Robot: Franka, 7 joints.
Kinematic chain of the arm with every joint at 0, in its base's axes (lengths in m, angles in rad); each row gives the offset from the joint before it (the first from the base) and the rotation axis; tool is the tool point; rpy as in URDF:
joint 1: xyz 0 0 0.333 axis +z
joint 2: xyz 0 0 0 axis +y
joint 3: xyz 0 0 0.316 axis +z
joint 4: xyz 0.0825 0 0 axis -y
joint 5: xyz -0.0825 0 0.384 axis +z
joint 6: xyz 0 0 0 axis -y
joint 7: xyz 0.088 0 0 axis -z
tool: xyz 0 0 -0.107 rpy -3.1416 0 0
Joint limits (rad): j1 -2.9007..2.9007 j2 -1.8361..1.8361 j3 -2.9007..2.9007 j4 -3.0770..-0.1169 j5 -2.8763..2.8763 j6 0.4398..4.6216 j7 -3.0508..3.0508
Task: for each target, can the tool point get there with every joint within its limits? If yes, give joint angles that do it. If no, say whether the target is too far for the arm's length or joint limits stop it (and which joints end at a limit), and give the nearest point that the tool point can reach.
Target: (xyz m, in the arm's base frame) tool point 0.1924 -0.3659 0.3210
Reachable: yes | joints -0.4294 0.0877 -0.5529 -2.2304 -0.3517 1.3218 2.5604
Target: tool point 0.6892 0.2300 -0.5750
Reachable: no: too far | nearest point 0.5263 0.1756 -0.2862 | short by 0.336 m
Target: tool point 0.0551 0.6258 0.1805
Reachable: yes | joints -2.4564 -0.8525 -2.3047 -1.8875 0.6815 2.4363 -0.6871
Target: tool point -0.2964 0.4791 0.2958
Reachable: yes | joints 0.0871 -1.3713 1.5574 -2.1960 -0.7402 4.0255 -0.8768
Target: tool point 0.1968 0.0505 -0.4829
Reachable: no: joint limits stop it (at a limit: joint 2) | nearest point 0.2118 0.0543 -0.3568 | short by 0.127 m
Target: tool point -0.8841 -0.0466 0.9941
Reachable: no: too far | nearest point -0.6864 -0.0362 0.8463 | short by 0.247 m
